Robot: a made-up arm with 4 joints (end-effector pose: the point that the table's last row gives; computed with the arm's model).
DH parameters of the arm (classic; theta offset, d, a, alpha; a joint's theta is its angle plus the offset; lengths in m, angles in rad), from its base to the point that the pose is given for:
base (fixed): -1.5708 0.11 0 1.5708
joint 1: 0 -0.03 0.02 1.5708
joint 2: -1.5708 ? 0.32 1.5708
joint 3: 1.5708 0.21 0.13 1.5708
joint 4: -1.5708 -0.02 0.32 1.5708
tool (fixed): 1.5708 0.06 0 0
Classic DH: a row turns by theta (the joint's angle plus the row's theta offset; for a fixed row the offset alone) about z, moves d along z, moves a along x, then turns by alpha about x.
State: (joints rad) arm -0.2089 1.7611 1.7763 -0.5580
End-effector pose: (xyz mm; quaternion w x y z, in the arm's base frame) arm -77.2 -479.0 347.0 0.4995 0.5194 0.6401 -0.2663
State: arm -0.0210 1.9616 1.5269 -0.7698
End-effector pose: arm -122.9 -456.3 456.4 0.5842 0.3877 0.5862 -0.4058
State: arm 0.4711 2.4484 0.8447 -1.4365
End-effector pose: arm -173.4 -215.5 752.3 0.4937 -0.0297 0.5215 -0.6952
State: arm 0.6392 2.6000 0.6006 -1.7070
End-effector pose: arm -155.4 -107.0 798.7 0.3618 -0.1252 0.5365 -0.7521
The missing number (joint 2, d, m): -0.33
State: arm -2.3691 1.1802 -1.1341 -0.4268
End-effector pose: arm 76.7 -32.7 -327.3 0.6423 0.4099 0.3856 -0.5204
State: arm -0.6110 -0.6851 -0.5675 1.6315
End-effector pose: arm 346.0 410.5 320.9 0.3083 0.8553 -0.0726 0.4102
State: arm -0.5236 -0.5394 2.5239 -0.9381
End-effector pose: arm 364.3 121.7 420.7 0.2345 -0.3087 0.6297 0.6732
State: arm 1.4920 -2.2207 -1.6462 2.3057
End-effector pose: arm -713.1 365.7 -191.8 0.0175 0.7228 0.6816 0.1122
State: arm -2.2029 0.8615 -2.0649 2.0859
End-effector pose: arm 735.1 -208.6 -485.5 0.0483 0.5859 -0.7663 -0.2593
